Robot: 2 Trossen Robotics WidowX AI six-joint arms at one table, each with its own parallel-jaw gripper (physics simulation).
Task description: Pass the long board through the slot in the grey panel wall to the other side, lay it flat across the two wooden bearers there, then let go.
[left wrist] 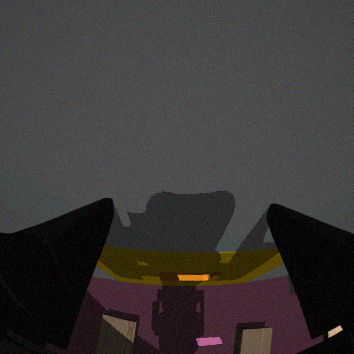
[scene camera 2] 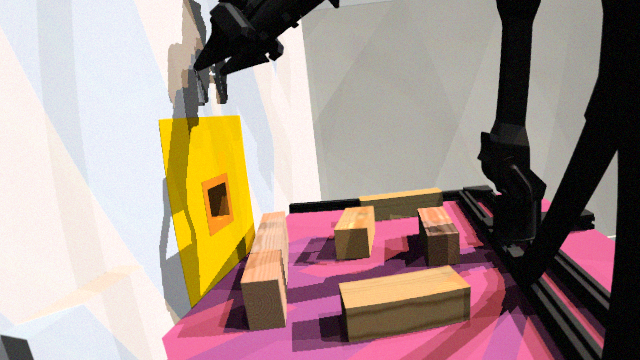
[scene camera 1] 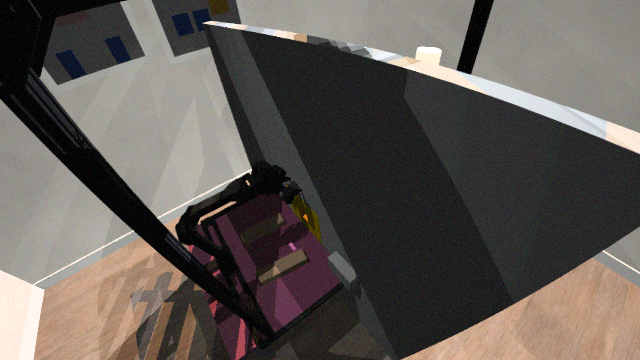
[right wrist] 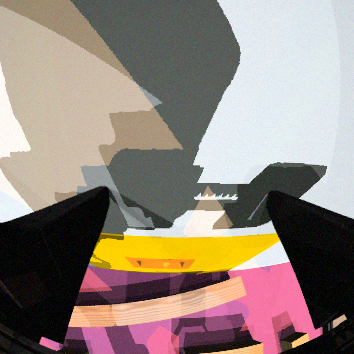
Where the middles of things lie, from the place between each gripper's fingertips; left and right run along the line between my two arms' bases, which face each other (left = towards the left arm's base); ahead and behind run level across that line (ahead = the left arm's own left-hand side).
The orange-framed slot (scene camera 2: 216, 192) is 2 cm behind my left hand, 3 cm to the right of it and 20 cm below it.
Now: the orange-framed slot 20 mm behind my right hand, 30 mm to the left of it and 190 mm below it.
